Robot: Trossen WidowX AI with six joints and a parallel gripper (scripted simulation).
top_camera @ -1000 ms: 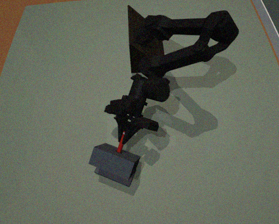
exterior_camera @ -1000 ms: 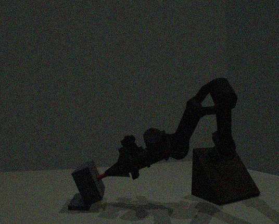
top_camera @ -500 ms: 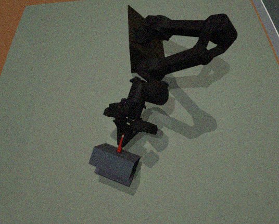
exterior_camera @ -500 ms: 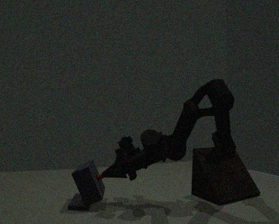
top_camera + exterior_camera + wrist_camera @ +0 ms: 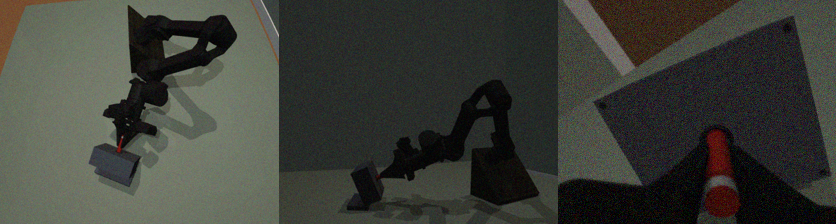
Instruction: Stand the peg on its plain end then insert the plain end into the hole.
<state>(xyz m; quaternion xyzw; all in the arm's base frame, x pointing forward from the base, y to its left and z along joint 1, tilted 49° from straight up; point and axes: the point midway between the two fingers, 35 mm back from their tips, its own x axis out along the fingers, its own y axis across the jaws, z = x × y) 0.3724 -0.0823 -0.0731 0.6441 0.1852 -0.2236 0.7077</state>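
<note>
Now: gripper tip 10 mm to the right of the red peg and 10 mm past it. The rest, counted from my gripper tip: sloped panel (30 mm ahead, 20 mm to the right, 20 mm below).
</note>
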